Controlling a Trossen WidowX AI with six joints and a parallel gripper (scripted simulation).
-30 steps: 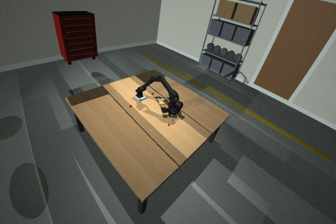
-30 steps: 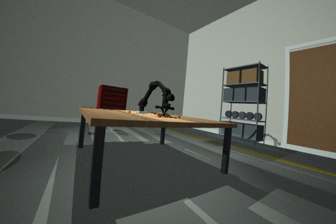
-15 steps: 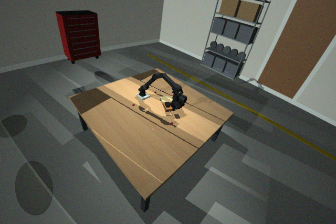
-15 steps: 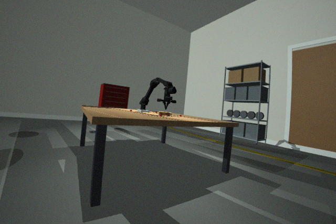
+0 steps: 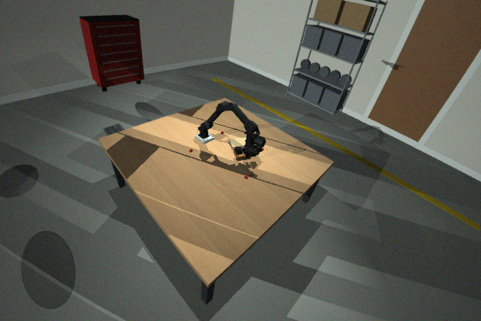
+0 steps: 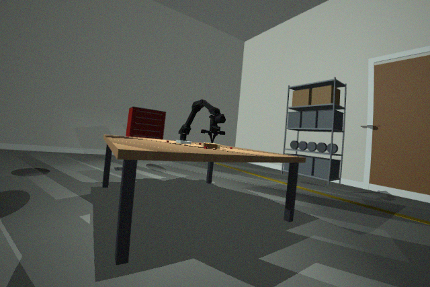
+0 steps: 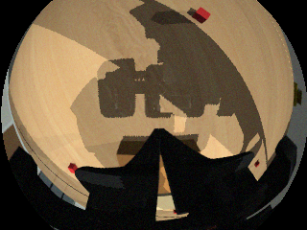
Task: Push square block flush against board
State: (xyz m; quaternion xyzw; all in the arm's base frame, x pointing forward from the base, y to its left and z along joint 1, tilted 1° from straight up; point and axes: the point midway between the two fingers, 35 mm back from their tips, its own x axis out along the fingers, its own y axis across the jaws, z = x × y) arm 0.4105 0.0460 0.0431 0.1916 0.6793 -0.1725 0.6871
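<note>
The square block is 8 cm behind my gripper tip, 4 cm to the left of it and 2 cm below it. The rest, counted from my gripper tip: board 17 cm behind, 12 cm to the left, 2 cm below.
</note>
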